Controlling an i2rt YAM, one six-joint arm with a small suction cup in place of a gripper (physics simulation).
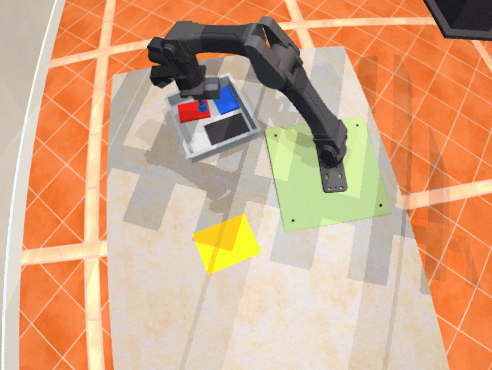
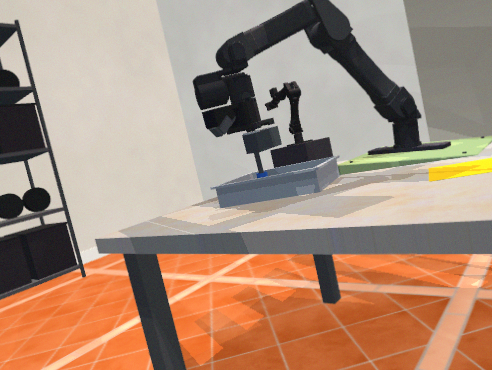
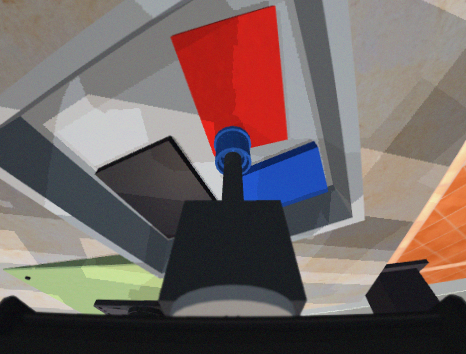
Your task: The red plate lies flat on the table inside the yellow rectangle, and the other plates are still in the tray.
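The red plate lies flat in the grey tray, at its far left. The blue plate and the black plate lie in the tray beside it. My blue suction cup hangs low in the tray over the red plate's edge nearest the blue plate. It holds nothing, and I cannot tell whether it touches the plate. The yellow rectangle lies on the table well in front of the tray, with nothing on it.
The arm's base stands on a green mounting plate to the right of the tray. The tray's walls rise around the cup. A dark shelf frame stands on the floor at the far left.
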